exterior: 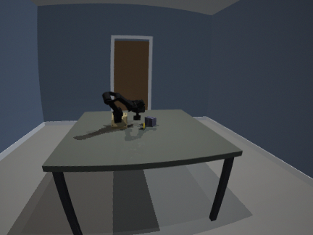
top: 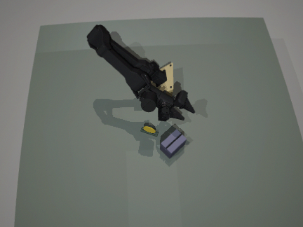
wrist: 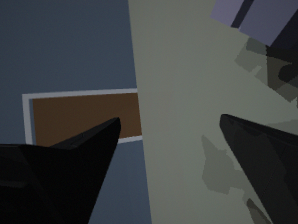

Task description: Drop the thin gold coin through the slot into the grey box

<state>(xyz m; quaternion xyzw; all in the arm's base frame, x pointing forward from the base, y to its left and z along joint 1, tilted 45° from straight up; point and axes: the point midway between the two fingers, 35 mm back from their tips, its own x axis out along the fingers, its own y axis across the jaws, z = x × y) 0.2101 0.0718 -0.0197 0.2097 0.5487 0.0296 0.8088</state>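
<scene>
My gripper tip is 10 mm short of the gold coin, 170 mm to the left of it and 90 mm above it.
</scene>
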